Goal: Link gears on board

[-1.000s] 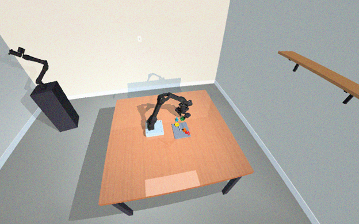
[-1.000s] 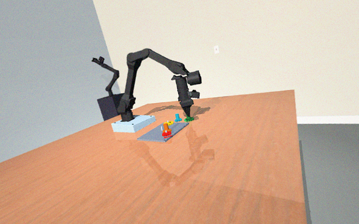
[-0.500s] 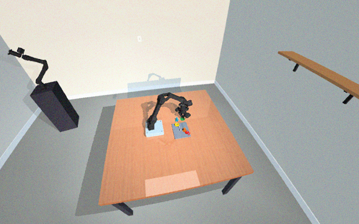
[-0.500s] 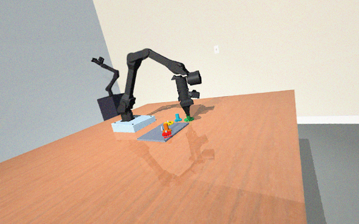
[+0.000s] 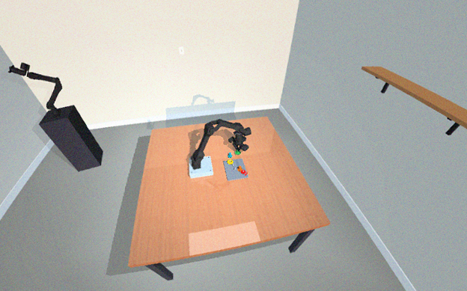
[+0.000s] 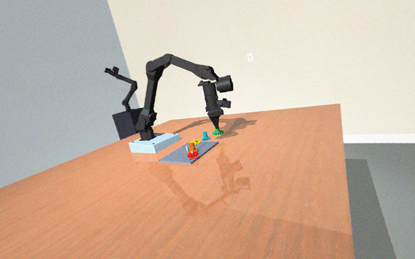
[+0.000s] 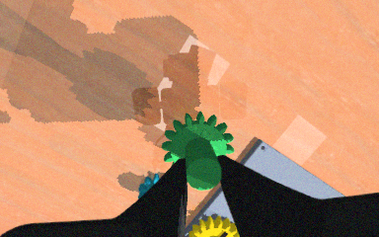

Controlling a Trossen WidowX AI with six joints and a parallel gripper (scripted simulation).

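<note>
The orange gear lies 60 mm behind my gripper tip, 170 mm to the right of it and 30 mm below it. The rest, counted from my gripper tip: teal gear 70 mm behind, 10 mm to the left, 40 mm below; yellow gear 100 mm behind, 60 mm to the right, 40 mm below; green gear 10 mm below.
</note>
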